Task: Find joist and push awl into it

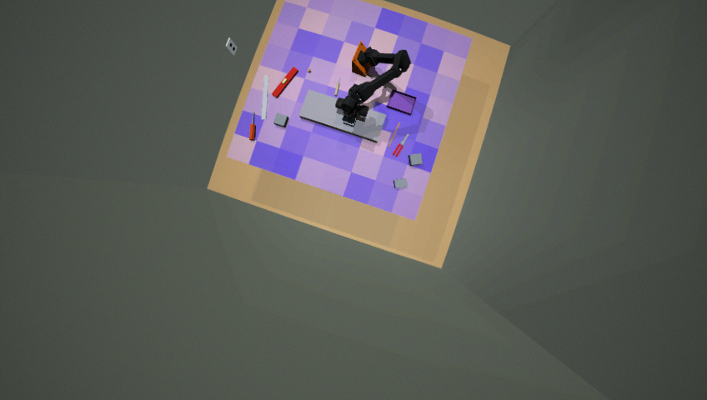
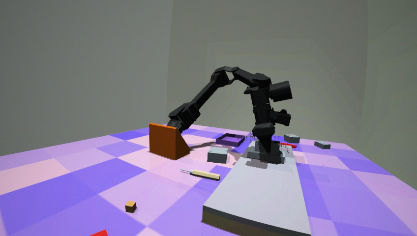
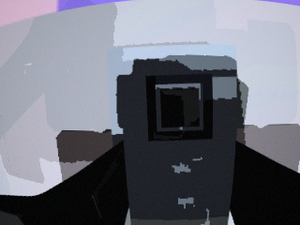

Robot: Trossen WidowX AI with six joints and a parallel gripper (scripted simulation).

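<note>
The purple tray lies 230 mm behind my gripper tip, 260 mm to the left of it and 50 mm below it. The rest, counted from my gripper tip: stud finder light 20 mm ahead, 30 mm above; stud finder 10 mm ahead, 20 mm above; awl 180 mm behind, 170 mm to the right, 60 mm below.
</note>
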